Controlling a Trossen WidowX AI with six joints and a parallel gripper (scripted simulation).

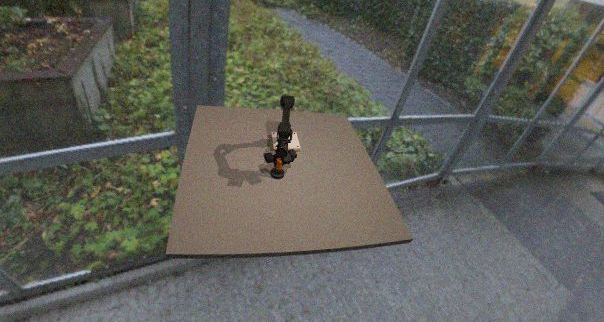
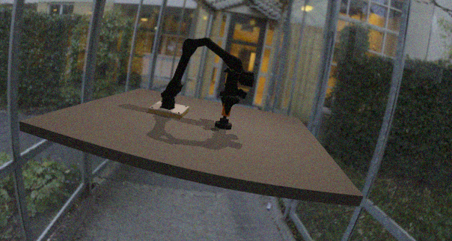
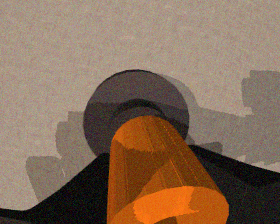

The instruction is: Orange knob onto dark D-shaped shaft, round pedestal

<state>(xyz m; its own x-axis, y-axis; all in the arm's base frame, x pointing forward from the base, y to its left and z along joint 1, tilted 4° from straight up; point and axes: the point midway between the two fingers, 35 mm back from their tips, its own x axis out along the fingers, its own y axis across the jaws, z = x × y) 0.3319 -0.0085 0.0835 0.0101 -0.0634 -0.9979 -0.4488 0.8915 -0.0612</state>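
The dark round pedestal is 4 cm below my gripper tip. From my gripper tip the other things lie so: orange knob: 2 cm above.
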